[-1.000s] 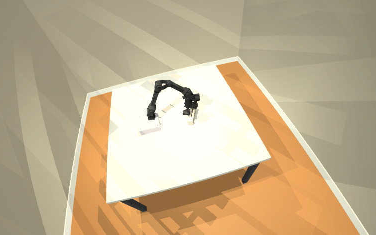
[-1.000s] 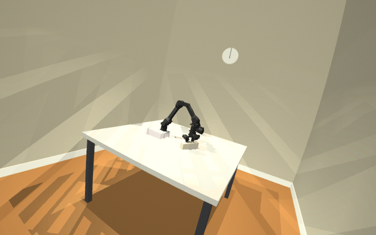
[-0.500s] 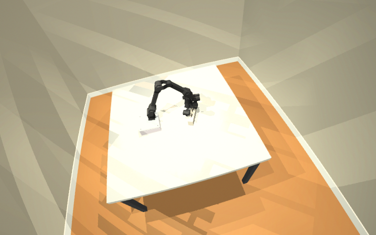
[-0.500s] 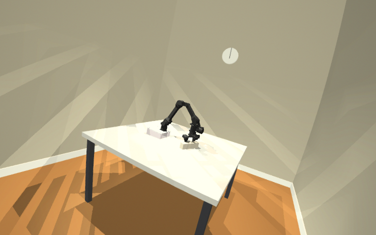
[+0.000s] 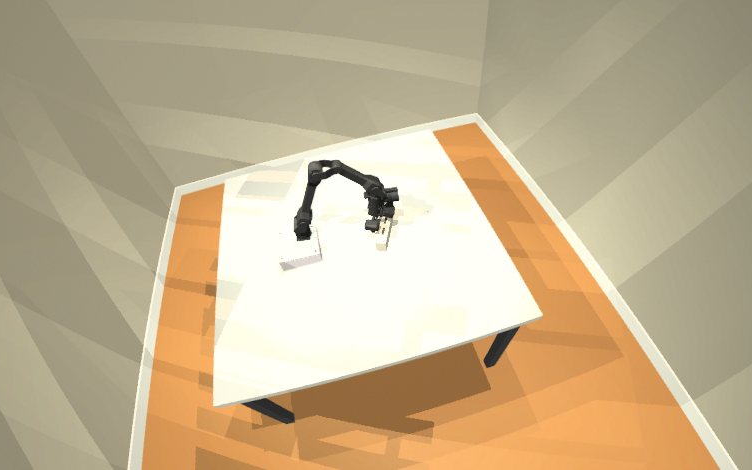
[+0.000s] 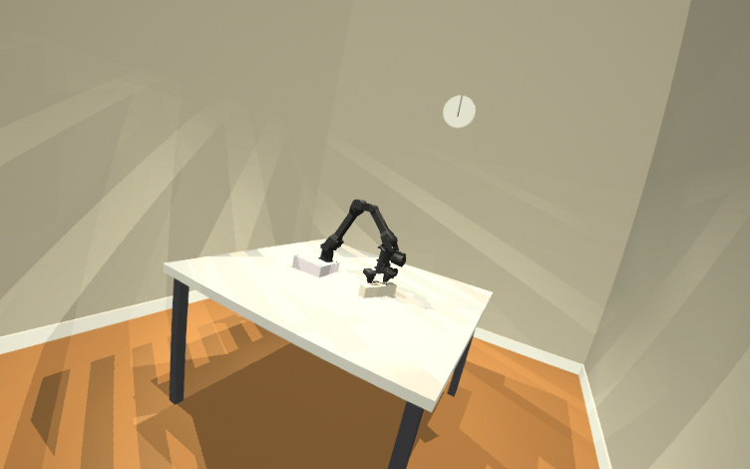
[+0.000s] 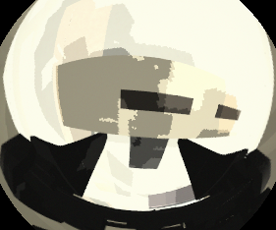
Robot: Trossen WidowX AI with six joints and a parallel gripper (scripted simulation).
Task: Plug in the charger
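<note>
Right now the dark two-prong charger is 2 cm ahead of my gripper tip, 1 cm to the right of it and 1 cm above it.
</note>
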